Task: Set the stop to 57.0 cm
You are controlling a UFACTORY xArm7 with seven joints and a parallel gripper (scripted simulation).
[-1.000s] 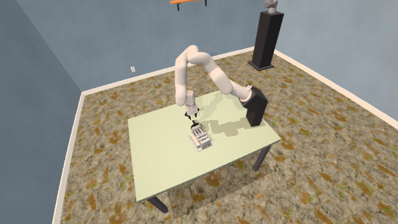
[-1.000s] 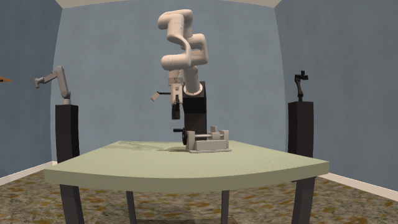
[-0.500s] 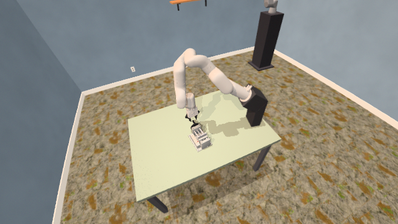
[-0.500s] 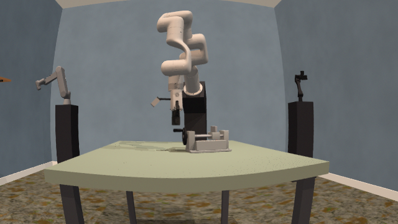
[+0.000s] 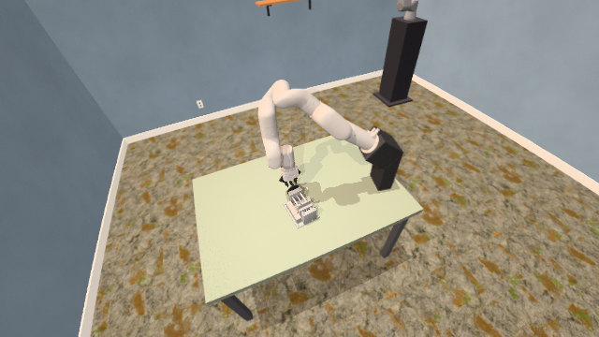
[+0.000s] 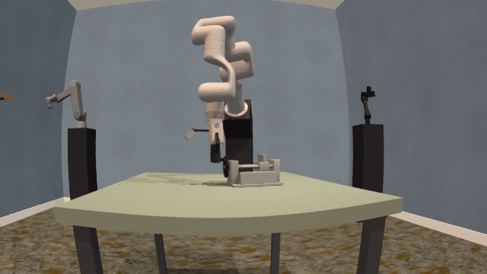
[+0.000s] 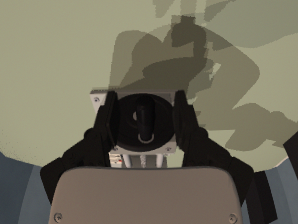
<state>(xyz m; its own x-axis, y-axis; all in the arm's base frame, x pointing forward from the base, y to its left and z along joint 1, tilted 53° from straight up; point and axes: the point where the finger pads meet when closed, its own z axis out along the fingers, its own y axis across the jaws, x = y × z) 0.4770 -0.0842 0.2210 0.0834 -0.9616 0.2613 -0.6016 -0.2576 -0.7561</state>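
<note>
The black handwheel is 20 mm to the left of my hand and 10 mm below it. The rest, counted from my hand: grey stop block (190 mm to the left, 20 mm below, 10 mm behind).
</note>
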